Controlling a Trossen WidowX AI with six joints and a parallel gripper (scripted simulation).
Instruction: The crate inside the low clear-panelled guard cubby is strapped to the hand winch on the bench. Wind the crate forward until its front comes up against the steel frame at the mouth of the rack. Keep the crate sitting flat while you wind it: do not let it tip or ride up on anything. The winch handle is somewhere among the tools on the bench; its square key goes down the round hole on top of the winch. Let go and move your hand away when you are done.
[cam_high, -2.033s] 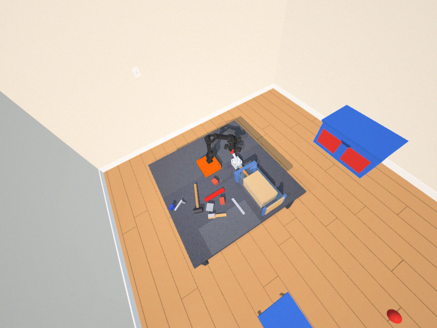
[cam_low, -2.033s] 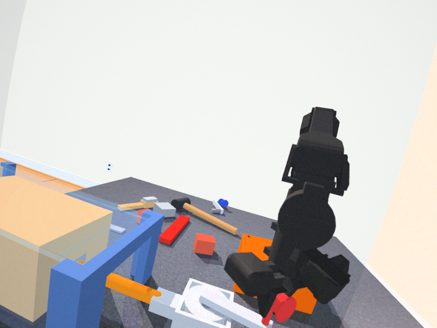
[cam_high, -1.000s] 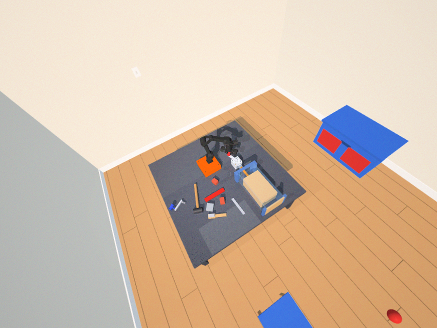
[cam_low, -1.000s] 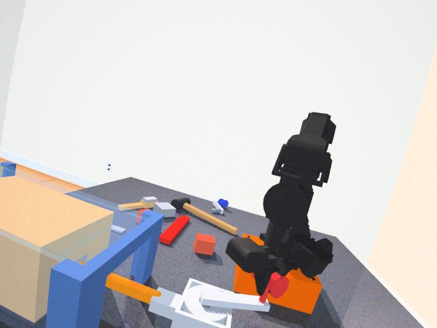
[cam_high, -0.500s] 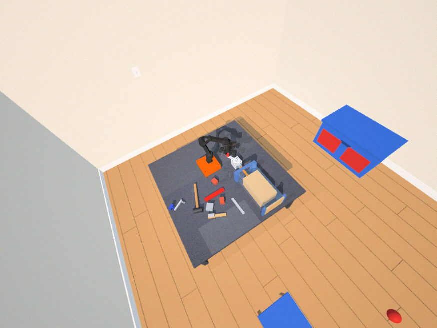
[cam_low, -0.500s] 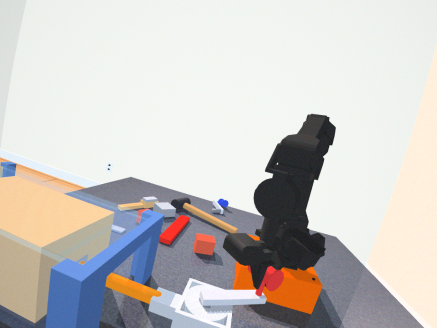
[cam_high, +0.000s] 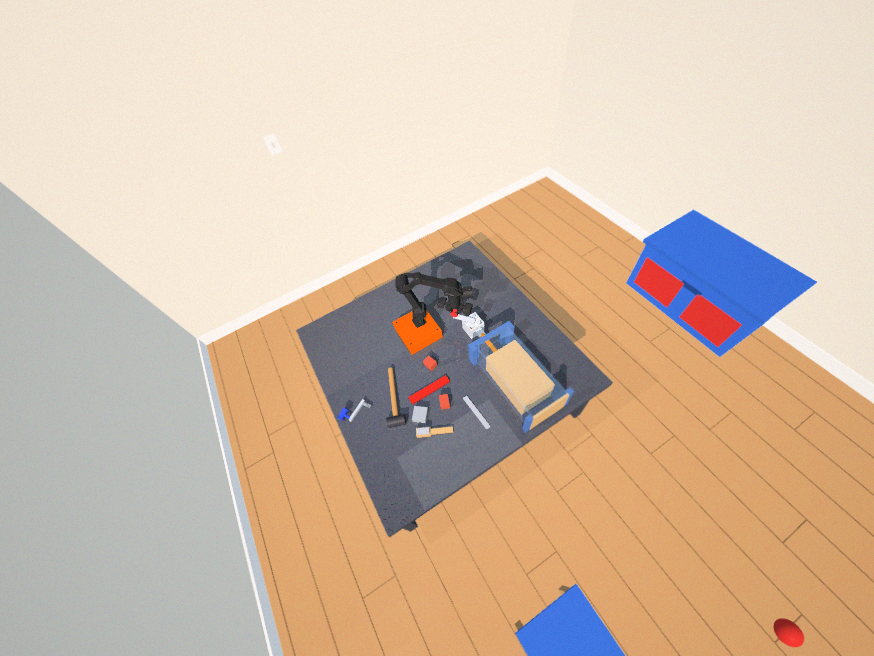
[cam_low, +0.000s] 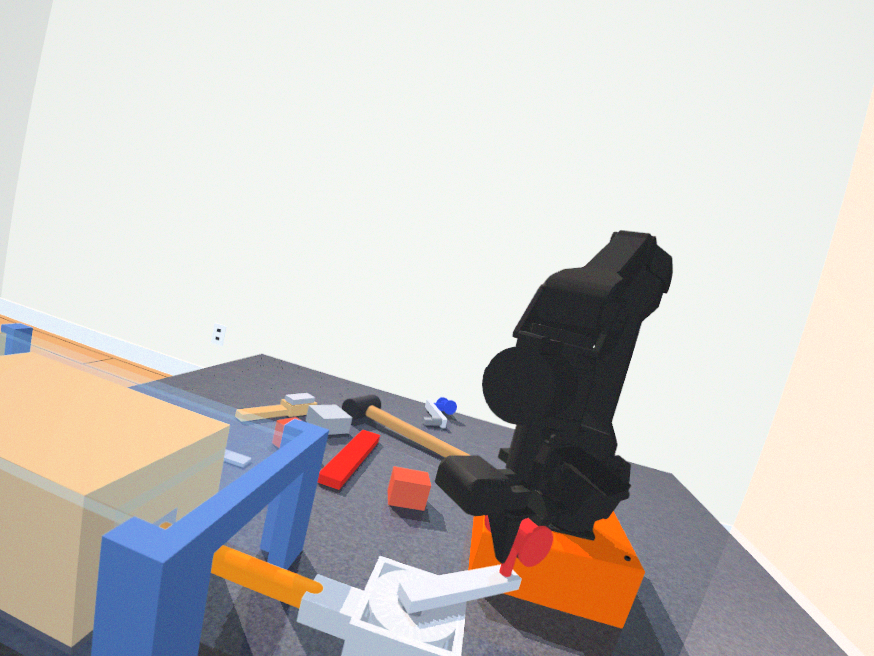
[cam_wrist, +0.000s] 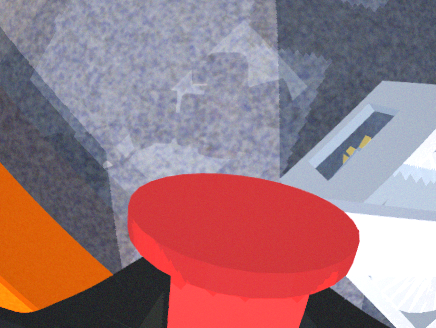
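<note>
My gripper tip is 24 cm short of the blue frame, 6 cm to the right of it and 1 cm above it. From my gripper tip the other things lie so: white winch 9 cm below, 6 cm ahead, 5 cm to the left; then winch handle 3 cm ahead, 2 cm to the left, 1 cm below; then red knob 2 cm above.
</note>
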